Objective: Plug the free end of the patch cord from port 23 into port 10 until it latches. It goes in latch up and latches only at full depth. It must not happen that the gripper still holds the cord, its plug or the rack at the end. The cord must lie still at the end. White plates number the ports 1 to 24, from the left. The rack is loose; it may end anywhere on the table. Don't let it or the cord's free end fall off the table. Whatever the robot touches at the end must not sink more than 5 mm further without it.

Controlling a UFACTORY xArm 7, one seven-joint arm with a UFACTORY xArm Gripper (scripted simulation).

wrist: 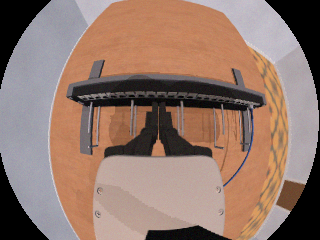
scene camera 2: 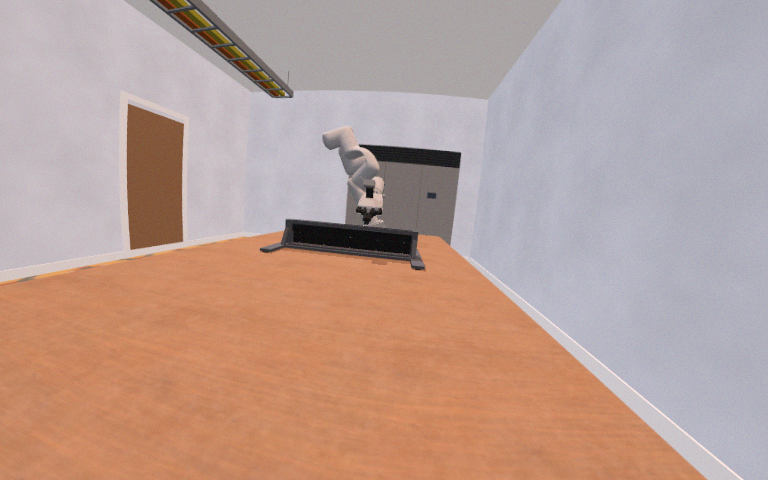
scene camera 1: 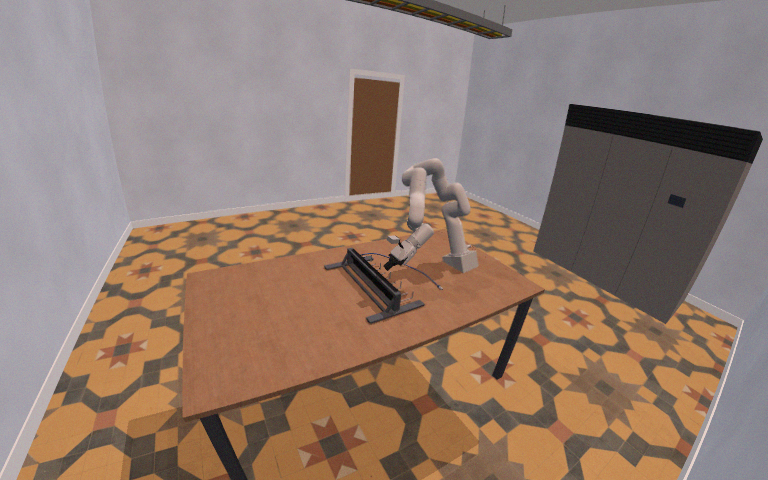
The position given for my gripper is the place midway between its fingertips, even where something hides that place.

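Note:
My gripper (scene camera 2: pixel 366 221) is visible, as is the same gripper (wrist: pixel 158 110) from the wrist.

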